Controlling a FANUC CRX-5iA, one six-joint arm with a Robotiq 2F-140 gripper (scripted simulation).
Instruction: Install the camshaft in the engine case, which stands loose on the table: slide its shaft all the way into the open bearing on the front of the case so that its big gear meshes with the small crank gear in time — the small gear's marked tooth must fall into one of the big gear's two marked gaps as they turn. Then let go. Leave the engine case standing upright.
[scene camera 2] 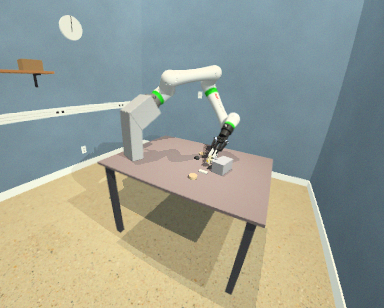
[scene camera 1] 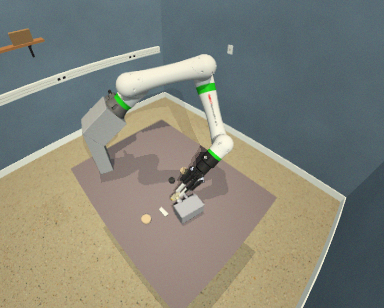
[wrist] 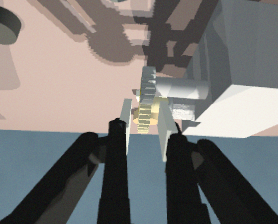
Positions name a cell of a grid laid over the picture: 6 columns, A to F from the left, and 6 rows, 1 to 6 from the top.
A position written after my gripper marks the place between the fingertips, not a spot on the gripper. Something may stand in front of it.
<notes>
I see my gripper (wrist: D4) and a grey engine case (wrist: E3).
</notes>
